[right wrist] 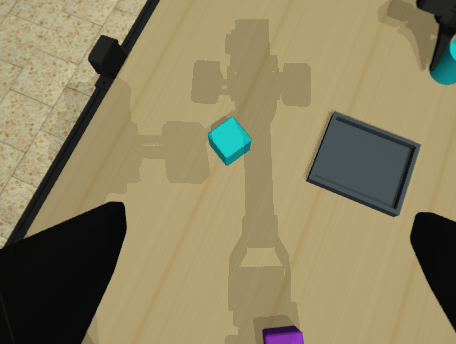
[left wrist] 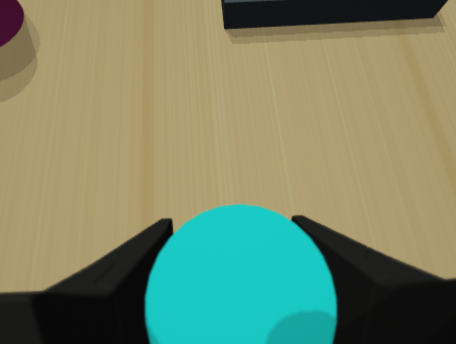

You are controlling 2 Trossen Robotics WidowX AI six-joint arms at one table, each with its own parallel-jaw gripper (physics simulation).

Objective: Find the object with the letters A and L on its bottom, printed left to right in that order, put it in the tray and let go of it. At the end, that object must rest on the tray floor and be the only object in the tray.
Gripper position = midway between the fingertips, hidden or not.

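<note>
Cyan cylinder (left wrist: 239, 266) in sight. Left gripper (left wrist: 232, 227), right gripper (right wrist: 268, 220) in sight too.
</note>
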